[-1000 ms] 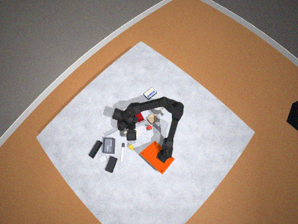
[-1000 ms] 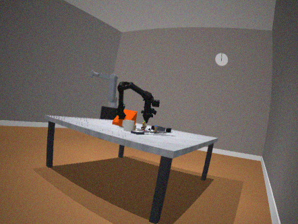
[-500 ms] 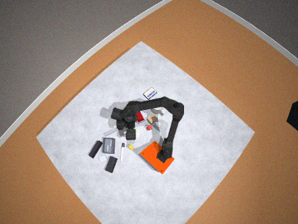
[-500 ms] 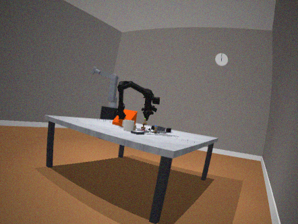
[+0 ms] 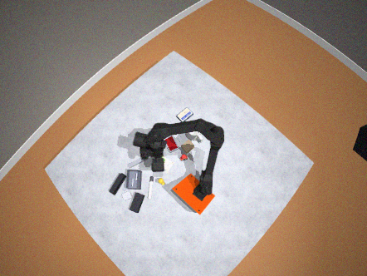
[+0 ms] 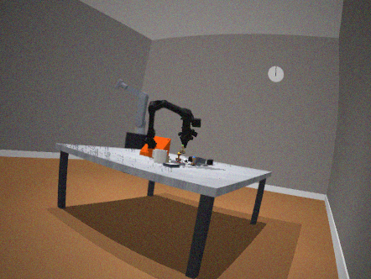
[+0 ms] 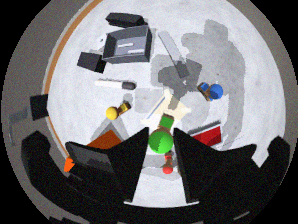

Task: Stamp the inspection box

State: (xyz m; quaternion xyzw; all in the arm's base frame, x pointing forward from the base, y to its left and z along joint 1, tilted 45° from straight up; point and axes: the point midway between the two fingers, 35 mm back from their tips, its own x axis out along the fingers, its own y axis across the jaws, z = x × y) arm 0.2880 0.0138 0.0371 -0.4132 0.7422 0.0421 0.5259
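My gripper tip is now 6 cm short of the tray, 18 cm to the right of it and 10 cm above it. The rest, counted from my gripper tip: green PASS stamp (1 cm behind, 1 cm to the right, 2 cm below); cream card (1 cm behind, 1 cm to the right, 12 cm below); blue-knobbed stamp (10 cm ahead, 3 cm to the right, 9 cm below).
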